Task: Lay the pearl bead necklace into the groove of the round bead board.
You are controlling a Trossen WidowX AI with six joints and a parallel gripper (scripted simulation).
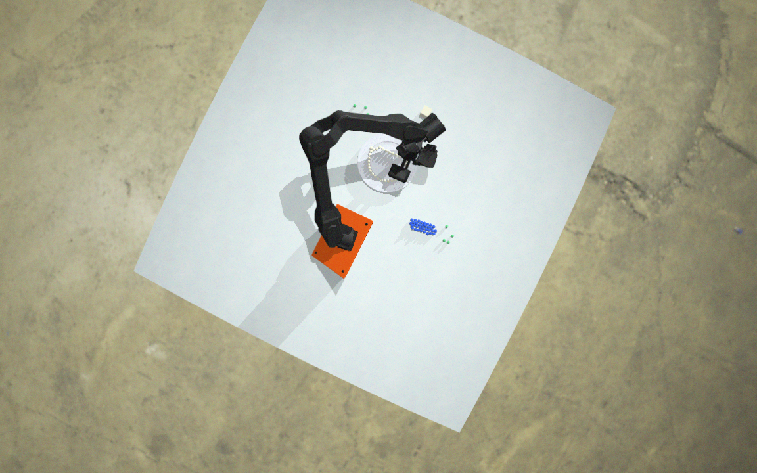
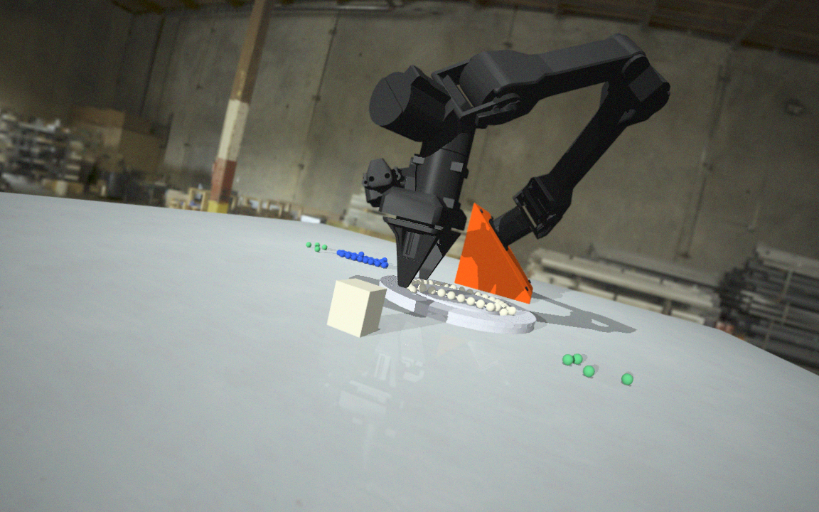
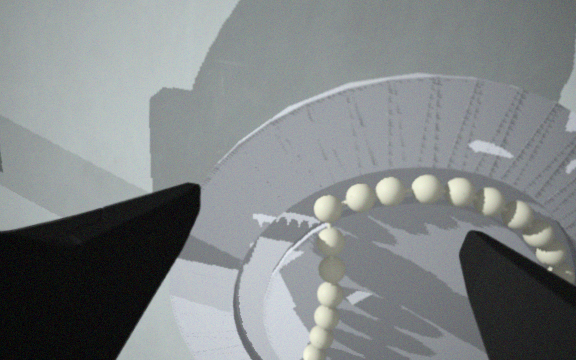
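My gripper tip is 50 mm to the right of the round bead board, 40 mm past it and 10 mm above it. The rest, counted from my gripper tip: cream cube (170 mm ahead, 10 mm to the right).
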